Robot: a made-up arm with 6 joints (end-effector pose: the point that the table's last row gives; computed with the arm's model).
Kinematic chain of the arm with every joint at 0, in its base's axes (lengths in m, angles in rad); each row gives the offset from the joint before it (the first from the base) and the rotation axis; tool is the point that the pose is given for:
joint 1: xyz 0 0 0.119 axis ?
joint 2: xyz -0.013 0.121 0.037 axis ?
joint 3: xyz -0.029 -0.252 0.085 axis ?
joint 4: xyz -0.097 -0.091 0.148 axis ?
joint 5: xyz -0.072 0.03 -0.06 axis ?
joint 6: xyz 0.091 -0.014 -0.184 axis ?
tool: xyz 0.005 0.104 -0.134
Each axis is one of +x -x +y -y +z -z.
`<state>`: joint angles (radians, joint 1 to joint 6).
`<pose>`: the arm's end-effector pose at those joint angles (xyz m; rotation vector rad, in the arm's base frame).
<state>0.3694 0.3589 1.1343 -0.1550 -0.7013 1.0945</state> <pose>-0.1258 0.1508 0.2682 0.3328 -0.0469 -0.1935</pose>
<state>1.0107 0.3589 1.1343 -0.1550 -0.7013 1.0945</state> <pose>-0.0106 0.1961 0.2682 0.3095 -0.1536 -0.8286</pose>
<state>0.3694 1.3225 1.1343 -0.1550 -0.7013 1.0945</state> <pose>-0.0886 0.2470 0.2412 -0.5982 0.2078 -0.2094</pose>
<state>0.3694 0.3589 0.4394 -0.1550 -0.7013 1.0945</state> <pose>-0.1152 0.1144 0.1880 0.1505 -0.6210 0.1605</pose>
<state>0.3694 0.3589 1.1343 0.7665 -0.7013 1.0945</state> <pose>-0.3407 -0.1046 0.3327 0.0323 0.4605 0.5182</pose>
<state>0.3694 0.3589 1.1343 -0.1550 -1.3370 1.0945</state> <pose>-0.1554 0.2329 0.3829 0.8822 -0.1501 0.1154</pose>
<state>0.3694 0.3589 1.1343 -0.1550 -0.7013 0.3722</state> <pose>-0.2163 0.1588 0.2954 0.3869 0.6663 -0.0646</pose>
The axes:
joint 1: -z
joint 2: -x
joint 3: +y
joint 4: -x
joint 5: -z
joint 6: -y

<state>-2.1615 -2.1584 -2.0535 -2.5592 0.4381 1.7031</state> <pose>-0.0056 -0.4590 -0.0339 -1.3543 -1.0385 2.2786</pose>
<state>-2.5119 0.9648 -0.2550 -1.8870 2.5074 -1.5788</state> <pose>-0.0262 -0.3299 0.3918 -0.8332 2.0572 -0.3870</pose>
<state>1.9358 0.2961 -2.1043 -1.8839 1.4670 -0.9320</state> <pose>0.1257 0.2287 0.0389 0.8912 -0.2096 -0.5991</pose>
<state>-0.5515 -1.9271 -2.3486 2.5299 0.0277 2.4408</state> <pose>-0.3393 0.1966 -0.3119 -1.5037 -0.7632 0.1020</pose>
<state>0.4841 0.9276 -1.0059 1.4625 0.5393 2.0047</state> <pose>-0.1210 0.0279 0.6979 1.7524 1.1878 -1.4150</pose>
